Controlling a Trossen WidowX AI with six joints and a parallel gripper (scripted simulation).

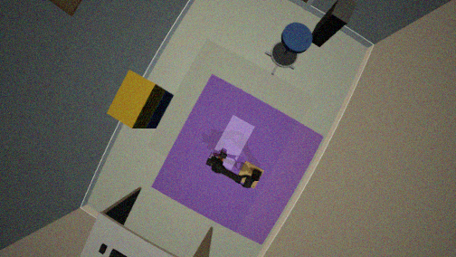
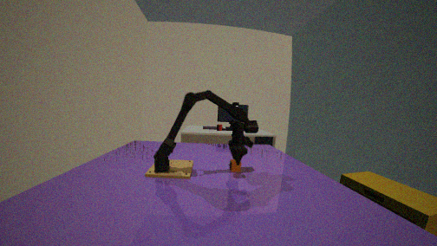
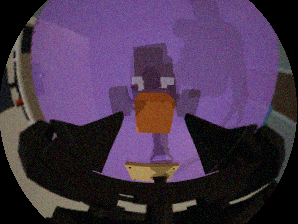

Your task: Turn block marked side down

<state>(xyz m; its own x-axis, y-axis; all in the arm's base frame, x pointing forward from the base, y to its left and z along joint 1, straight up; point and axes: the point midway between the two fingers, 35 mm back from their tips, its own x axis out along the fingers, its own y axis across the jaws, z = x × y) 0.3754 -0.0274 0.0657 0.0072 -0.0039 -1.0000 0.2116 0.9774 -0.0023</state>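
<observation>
Right now the block is 1 cm behind my gripper tip and 2 cm below it.
</observation>
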